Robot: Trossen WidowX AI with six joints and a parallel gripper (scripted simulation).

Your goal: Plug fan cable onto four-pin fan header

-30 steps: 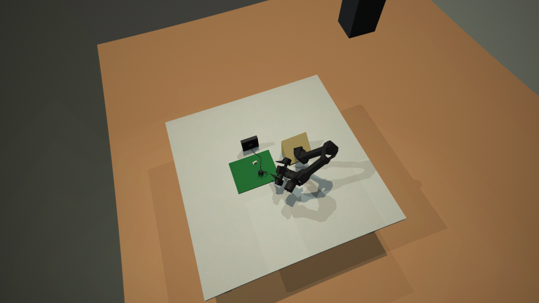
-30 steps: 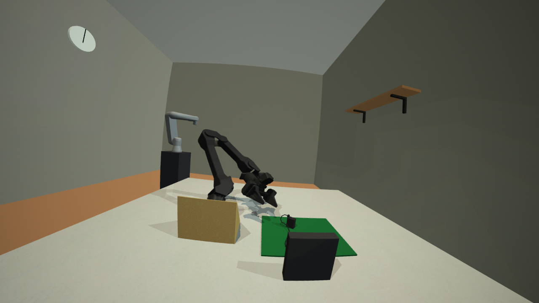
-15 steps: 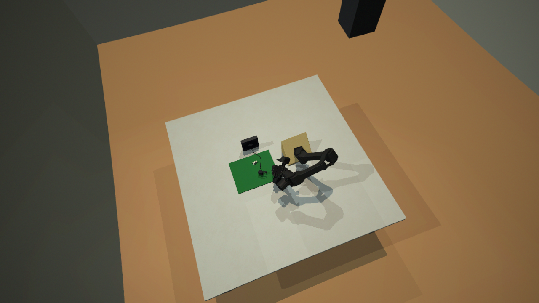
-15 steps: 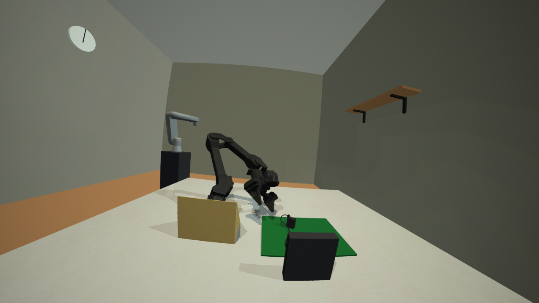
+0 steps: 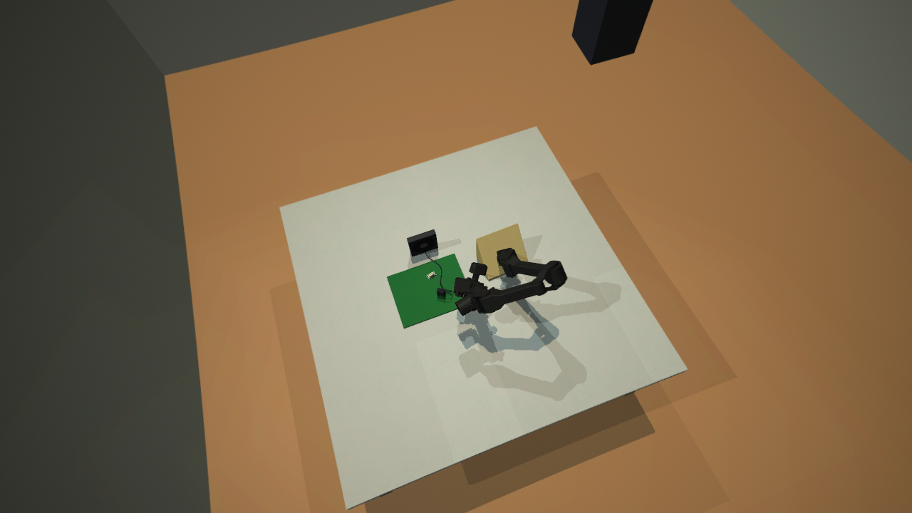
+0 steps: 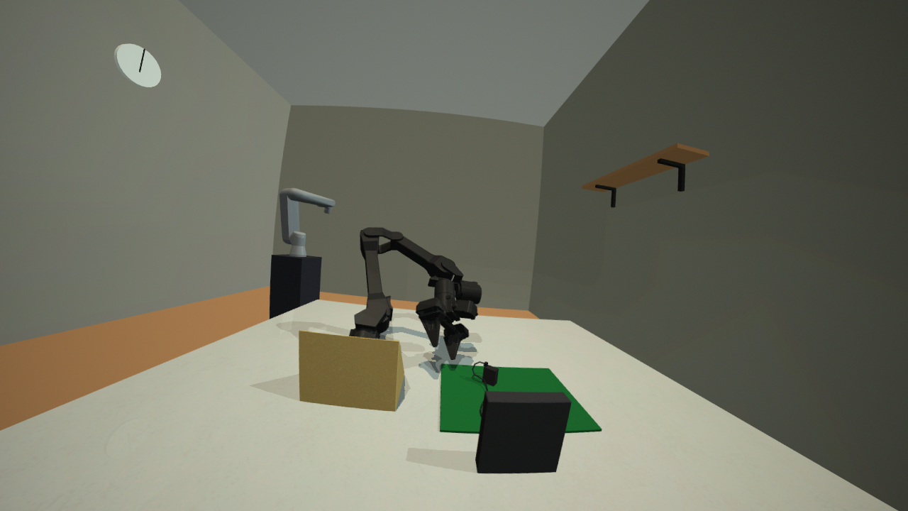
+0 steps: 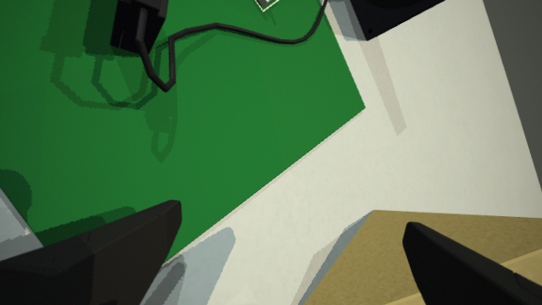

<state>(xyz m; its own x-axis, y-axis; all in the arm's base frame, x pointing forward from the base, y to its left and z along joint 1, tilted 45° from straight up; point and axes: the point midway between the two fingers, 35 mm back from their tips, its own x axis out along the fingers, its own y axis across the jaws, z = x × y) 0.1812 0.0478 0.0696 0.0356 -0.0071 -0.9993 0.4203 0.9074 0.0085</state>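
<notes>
Right now my gripper tip is 11 cm short of the black plug and 4 cm above it. The rest, counted from my gripper tip: green board: 15 cm ahead, 4 cm to the right, 8 cm below; then black fan: 12 cm ahead, 22 cm to the right, 1 cm below.
</notes>
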